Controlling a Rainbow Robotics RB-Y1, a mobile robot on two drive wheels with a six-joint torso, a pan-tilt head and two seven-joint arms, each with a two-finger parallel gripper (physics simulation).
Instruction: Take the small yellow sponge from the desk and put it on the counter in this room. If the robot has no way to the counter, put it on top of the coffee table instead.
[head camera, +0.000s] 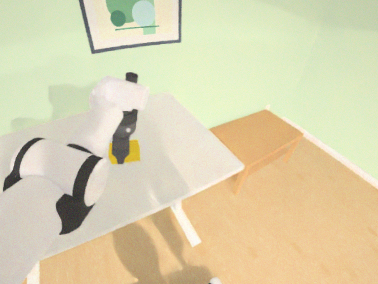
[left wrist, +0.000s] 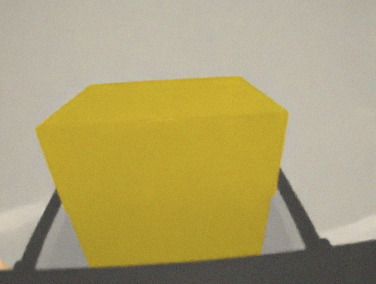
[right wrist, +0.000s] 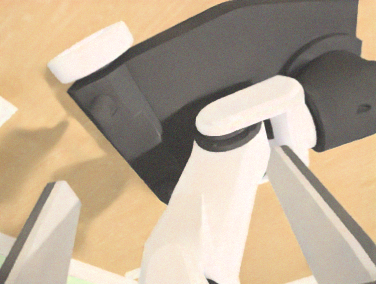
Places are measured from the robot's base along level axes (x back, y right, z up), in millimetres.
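Pixels of known places: left gripper, fingertip midpoint: (head camera: 120, 156) (left wrist: 171, 148); right gripper, fingertip midpoint: (right wrist: 173, 175).
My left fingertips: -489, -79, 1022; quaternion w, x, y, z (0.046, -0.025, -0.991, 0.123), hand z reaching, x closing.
Behind a point stands the place of what it marks, as x, y, z.
The small yellow sponge (head camera: 134, 151) {-457, -23, 1063} (left wrist: 170, 165) {-487, -97, 1065} is a thick block at the desk (head camera: 200, 162) {-441, 218, 951} (left wrist: 190, 35) {-513, -122, 951}. My left gripper (head camera: 120, 159) {-489, -79, 1022} (left wrist: 169, 185) {-489, -79, 1022} points down over it and is shut on it, with one finger on each side in the left wrist view. Whether the sponge rests on the desk or is slightly above it cannot be told. My right gripper (right wrist: 173, 175) {193, 250, 564} is open, with its fingers wide apart and no object between them. A low wooden coffee table (head camera: 257, 132) {-1053, 1106, 451} stands beyond the desk's right end. The counter does not show.
The robot's dark base (right wrist: 200, 60) {226, 162, 169} and white body (right wrist: 215, 200) {172, 51, 443} lie below the right gripper. A white desk leg (head camera: 186, 225) stands on the wooden floor (head camera: 300, 225) {-196, 1207, 1}. A framed picture (head camera: 118, 18) {-1100, -25, 1417} hangs on the green wall (head camera: 260, 50) {-1402, 1168, 1156} behind the desk.
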